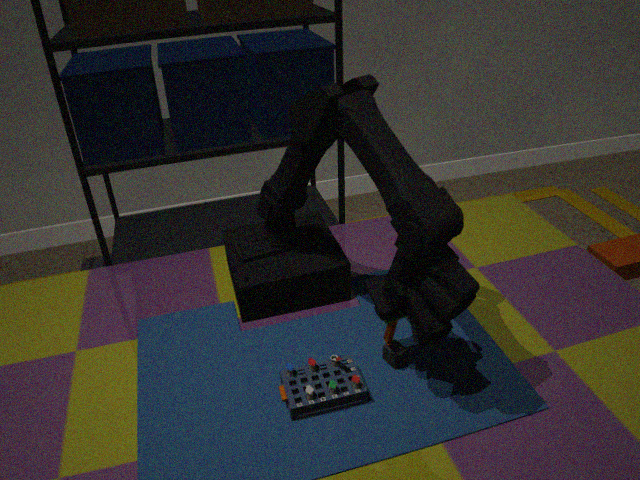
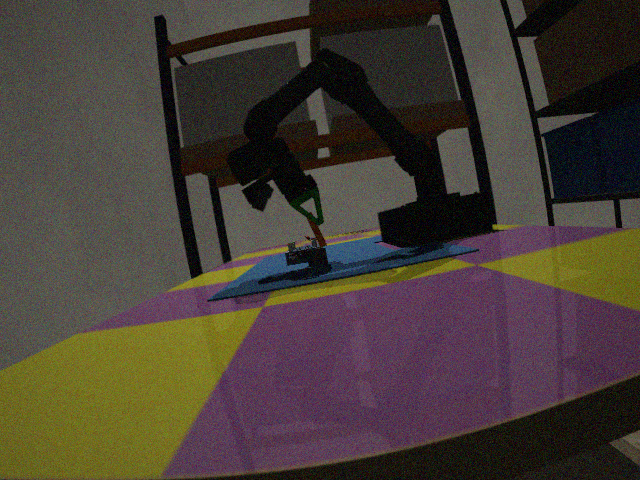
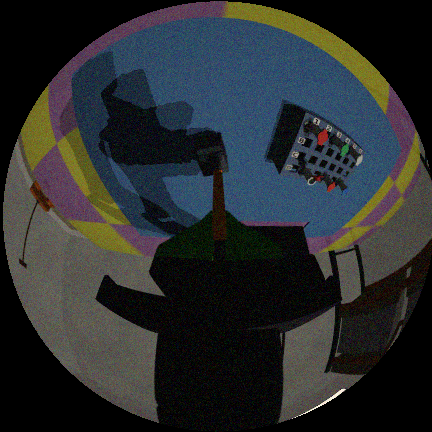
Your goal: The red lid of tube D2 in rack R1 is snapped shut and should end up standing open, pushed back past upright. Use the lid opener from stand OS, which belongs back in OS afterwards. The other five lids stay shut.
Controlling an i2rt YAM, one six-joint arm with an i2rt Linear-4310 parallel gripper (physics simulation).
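Places are measured from the arm's base along level axes (x right, y ahead, z up), in millimetres.
Where they show: gripper, fingertip midpoint: [image 1: 387, 319] [image 2: 321, 224] [image 3: 218, 216]; arm's base, origin of the base link: [image 1: 282, 243] [image 2: 430, 202].
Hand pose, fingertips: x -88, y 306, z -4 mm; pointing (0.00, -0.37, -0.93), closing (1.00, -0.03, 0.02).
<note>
Things, the pixels of their centre, and the offset from my fingertips. Level surfaces: height alone.
- orange lid opener, body centre: [image 3: 218, 196] [image 1: 391, 328] [image 2: 315, 230] dx +0, dy +14, dz -11 mm
- Rack R1, body centre: [image 3: 332, 160] [image 1: 320, 381] [image 2: 303, 247] dx +144, dy +38, dz -53 mm
- D2 lid, body centre: [image 3: 316, 178] [image 1: 338, 358] dx +106, dy +24, dz -29 mm
- blue mat, its level: dz -83 mm
My gripper [image 1: 391, 317] [image 2: 316, 221] [image 3: 218, 216] is shut on the orange lid opener [image 1: 389, 332] [image 2: 316, 234] [image 3: 219, 200]. The opener points down, slightly tilted, and its lower end meets the small dark stand OS [image 1: 395, 355] [image 2: 319, 262] [image 3: 212, 156]; how deep it sits is hidden. Rack R1 [image 1: 330, 408] [image 2: 296, 257] [image 3: 286, 131] stands beside the stand. The D2 lid [image 1: 334, 357] [image 3: 312, 181] appears open, with a white ring and some red showing; its exact angle is unclear. The other lids, two red, one green, one white and one blue, look shut.
Rack and stand rest on a blue mat [image 1: 206, 392] [image 3: 240, 65] over yellow and purple tiles. The black arm base [image 1: 294, 284] [image 2: 434, 219] is behind the mat. Shelf units stand behind, one with blue bins [image 1: 206, 98]. An orange block [image 1: 620, 253] lies at the far right.
</note>
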